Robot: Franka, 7 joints.
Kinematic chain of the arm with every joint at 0, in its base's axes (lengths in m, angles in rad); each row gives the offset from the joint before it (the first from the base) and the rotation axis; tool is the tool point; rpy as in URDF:
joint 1: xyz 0 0 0.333 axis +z
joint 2: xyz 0 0 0 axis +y
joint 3: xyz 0 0 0.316 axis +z
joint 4: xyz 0.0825 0 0 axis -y
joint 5: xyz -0.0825 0 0.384 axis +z
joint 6: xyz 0 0 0 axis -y
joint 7: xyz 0.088 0 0 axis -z
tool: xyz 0 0 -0.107 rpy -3.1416 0 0
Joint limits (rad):
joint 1: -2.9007..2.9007
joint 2: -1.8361..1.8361
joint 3: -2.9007..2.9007
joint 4: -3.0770..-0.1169
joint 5: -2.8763..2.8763
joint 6: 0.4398..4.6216
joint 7: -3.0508..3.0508
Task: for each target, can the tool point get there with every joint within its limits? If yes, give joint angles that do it. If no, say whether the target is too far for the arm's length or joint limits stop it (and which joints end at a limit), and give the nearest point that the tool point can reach.
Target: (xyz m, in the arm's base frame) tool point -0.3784 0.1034 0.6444
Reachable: yes | joints -1.2033 0.8327 -2.3308 -2.2294 -0.8983 1.8363 0.6194
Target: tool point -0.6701 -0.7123 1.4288
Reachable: no: too far | nearest point -0.3914 -0.4161 0.9731 | short by 0.611 m
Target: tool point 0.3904 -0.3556 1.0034
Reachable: yes | joints -0.3995 0.4381 -0.6844 -0.4739 -1.7779 2.2233 -0.4246
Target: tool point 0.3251 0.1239 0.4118
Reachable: yes | joints 1.4704 -1.0098 -1.3995 -2.6702 1.1293 1.5997 -2.0453
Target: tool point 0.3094 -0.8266 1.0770
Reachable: no: too far | nearest point 0.2299 -0.6143 0.8859 | short by 0.296 m
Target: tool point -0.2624 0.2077 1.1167
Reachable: yes | joints -1.4574 -0.0470 -2.2596 -0.6015 -1.8117 2.4325 -0.3989
